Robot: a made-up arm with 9 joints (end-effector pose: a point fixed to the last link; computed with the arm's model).
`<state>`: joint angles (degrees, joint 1 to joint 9).
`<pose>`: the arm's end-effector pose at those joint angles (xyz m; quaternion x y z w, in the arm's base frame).
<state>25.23 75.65 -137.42 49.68 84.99 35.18 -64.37 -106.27 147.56</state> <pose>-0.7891 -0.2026 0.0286 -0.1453 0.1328 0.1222 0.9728</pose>
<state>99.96 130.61 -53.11 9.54 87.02 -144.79 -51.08 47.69 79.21</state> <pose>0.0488 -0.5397 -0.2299 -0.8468 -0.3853 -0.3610 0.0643</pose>
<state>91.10 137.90 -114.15 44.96 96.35 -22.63 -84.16 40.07 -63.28</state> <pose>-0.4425 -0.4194 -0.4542 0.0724 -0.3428 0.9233 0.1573</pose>
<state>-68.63 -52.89 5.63 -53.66 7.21 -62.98 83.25 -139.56 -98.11</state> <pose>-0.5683 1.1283 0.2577 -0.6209 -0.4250 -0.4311 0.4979</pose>
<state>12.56 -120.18 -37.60 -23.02 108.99 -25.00 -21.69 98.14 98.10</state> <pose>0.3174 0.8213 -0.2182 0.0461 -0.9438 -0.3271 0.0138</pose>
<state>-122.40 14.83 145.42 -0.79 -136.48 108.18 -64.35 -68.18 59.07</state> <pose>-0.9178 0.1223 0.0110 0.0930 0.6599 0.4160 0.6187</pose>
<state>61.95 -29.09 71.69 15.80 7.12 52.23 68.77 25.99 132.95</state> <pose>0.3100 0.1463 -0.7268 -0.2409 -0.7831 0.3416 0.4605</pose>
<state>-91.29 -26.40 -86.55 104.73 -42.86 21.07 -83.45 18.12 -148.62</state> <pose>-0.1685 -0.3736 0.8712 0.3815 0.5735 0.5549 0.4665</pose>
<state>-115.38 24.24 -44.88 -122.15 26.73 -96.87 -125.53 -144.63 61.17</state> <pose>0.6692 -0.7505 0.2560 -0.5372 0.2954 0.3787 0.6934</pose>
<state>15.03 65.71 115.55 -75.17 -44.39 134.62 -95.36 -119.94 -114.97</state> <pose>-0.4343 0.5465 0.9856 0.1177 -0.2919 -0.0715 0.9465</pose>
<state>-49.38 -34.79 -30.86 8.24 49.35 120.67 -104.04 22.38 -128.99</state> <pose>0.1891 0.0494 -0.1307 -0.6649 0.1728 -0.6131 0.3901</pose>
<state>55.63 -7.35 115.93 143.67 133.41 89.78 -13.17 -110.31 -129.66</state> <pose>-0.3536 1.1194 0.3859 0.0394 -0.4627 -0.6906 0.5545</pose>
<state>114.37 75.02 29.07 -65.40 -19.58 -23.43 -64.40 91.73 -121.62</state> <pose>-0.1757 -0.1289 0.5384 -0.9644 0.1605 -0.1000 0.1848</pose>
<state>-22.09 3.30 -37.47 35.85 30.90 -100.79 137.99 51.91 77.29</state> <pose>0.4041 0.2861 0.4832 0.4950 0.7966 0.3025 0.1702</pose>
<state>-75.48 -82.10 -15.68 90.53 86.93 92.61 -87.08 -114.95 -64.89</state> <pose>-0.7606 -0.6371 0.1321 0.3971 -0.6475 0.1038 0.6421</pose>
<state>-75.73 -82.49 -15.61 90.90 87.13 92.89 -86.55 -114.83 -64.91</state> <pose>-0.7552 -0.6417 0.1351 0.3976 -0.6454 0.1061 0.6435</pose>
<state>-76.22 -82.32 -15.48 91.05 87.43 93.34 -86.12 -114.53 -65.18</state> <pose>-0.7432 -0.6525 0.1425 0.4032 -0.6371 0.1114 0.6474</pose>
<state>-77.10 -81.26 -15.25 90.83 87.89 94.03 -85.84 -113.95 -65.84</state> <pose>-0.7198 -0.6732 0.1560 0.4173 -0.6188 0.1214 0.6544</pose>
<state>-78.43 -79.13 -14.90 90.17 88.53 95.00 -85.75 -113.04 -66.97</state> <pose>-0.6814 -0.7040 0.1759 0.4407 -0.5880 0.1370 0.6643</pose>
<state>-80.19 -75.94 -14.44 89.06 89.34 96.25 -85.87 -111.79 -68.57</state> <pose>-0.6258 -0.7425 0.2000 0.4726 -0.5442 0.1583 0.6749</pose>
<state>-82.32 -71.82 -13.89 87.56 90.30 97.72 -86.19 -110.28 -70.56</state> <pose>-0.5529 -0.7843 0.2243 0.5107 -0.4883 0.1840 0.6833</pose>
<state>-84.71 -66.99 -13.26 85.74 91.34 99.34 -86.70 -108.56 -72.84</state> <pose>-0.4650 -0.8237 0.2446 0.5519 -0.4231 0.2127 0.6864</pose>
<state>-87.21 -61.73 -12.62 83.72 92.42 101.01 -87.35 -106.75 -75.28</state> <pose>-0.3676 -0.8555 0.2572 0.5930 -0.3525 0.2416 0.6824</pose>
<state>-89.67 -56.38 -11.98 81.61 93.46 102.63 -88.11 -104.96 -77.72</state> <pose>-0.2687 -0.8766 0.2603 0.6311 -0.2819 0.2685 0.6709</pose>
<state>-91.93 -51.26 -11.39 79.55 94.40 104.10 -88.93 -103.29 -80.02</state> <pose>-0.1769 -0.8868 0.2544 0.6642 -0.2165 0.2914 0.6535</pose>
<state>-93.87 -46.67 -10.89 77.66 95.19 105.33 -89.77 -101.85 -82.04</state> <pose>-0.0991 -0.8884 0.2421 0.6913 -0.1605 0.3089 0.6332</pose>
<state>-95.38 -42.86 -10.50 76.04 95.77 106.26 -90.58 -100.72 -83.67</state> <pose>-0.0401 -0.8853 0.2274 0.7120 -0.1173 0.3208 0.6135</pose>
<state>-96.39 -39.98 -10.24 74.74 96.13 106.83 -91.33 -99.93 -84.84</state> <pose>-0.0016 -0.8812 0.2131 0.7270 -0.0881 0.3272 0.5972</pose>
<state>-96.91 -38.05 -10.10 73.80 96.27 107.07 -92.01 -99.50 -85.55</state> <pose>0.0177 -0.8786 0.2021 0.7366 -0.0724 0.3291 0.5864</pose>
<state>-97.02 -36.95 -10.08 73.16 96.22 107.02 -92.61 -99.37 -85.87</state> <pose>0.0215 -0.8783 0.1948 0.7421 -0.0676 0.3276 0.5809</pose>
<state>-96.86 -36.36 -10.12 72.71 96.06 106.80 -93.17 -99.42 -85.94</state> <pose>0.0158 -0.8797 0.1900 0.7451 -0.0696 0.3242 0.5787</pose>
